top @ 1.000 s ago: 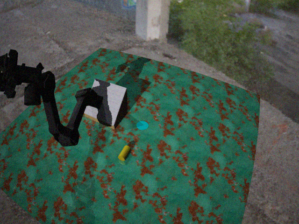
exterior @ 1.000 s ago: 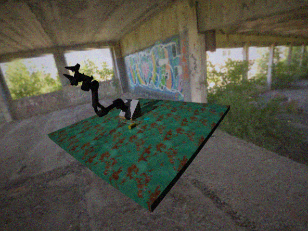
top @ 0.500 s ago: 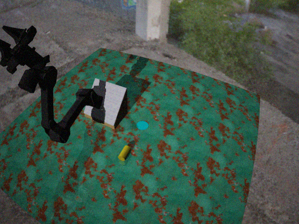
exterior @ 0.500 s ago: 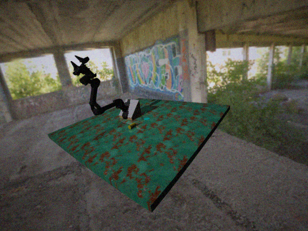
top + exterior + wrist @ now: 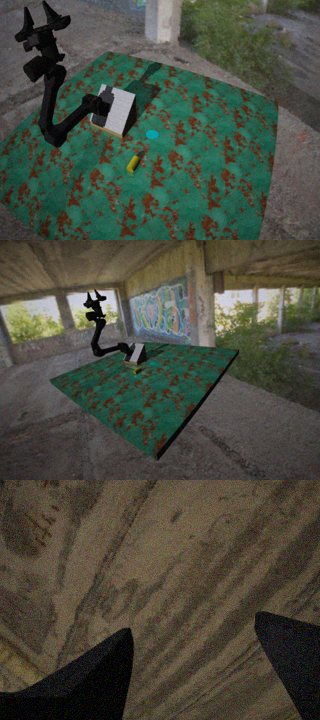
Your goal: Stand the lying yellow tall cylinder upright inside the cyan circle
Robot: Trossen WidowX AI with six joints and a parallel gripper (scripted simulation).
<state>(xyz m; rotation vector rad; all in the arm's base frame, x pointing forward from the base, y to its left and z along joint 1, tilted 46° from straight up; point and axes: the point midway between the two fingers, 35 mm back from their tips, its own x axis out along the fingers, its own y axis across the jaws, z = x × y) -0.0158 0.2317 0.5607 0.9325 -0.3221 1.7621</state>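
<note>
Now: the yellow tall cylinder 66 cm below my gripper tip, 29 cm ahead of it and 7 cm to the left of it. Round my gripper tip: cyan circle: 68 cm below, 28 cm ahead, 27 cm to the left.
</note>
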